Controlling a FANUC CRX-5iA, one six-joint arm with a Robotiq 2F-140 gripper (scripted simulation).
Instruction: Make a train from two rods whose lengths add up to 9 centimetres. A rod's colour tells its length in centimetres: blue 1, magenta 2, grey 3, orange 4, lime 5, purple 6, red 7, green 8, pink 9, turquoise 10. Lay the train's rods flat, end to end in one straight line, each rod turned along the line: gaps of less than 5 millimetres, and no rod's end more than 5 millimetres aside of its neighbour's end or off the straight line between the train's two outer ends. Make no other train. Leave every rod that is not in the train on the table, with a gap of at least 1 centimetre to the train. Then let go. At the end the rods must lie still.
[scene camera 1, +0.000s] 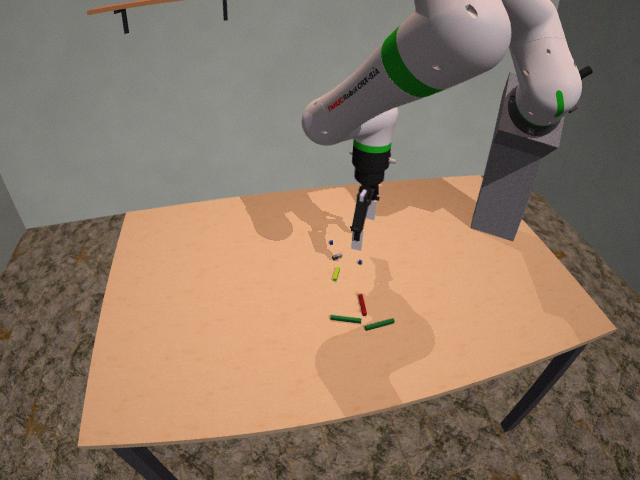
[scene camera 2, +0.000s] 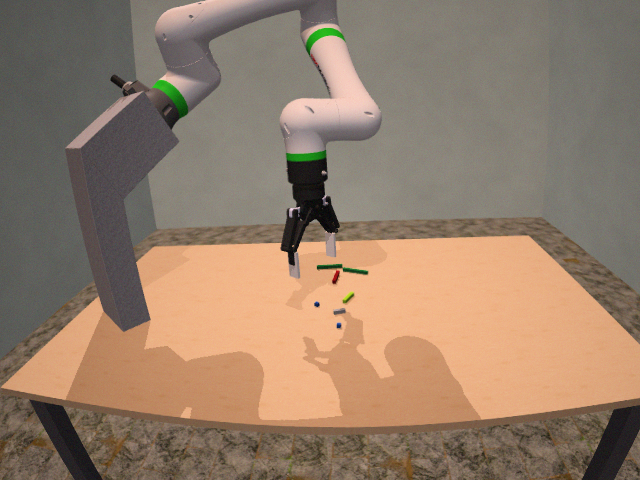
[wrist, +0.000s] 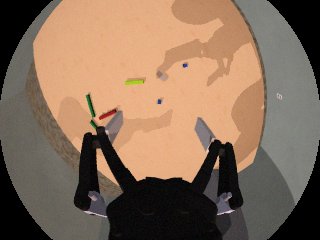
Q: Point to the gripper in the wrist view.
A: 160, 120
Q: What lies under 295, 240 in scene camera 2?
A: The gripper.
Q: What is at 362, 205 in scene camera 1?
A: The gripper.
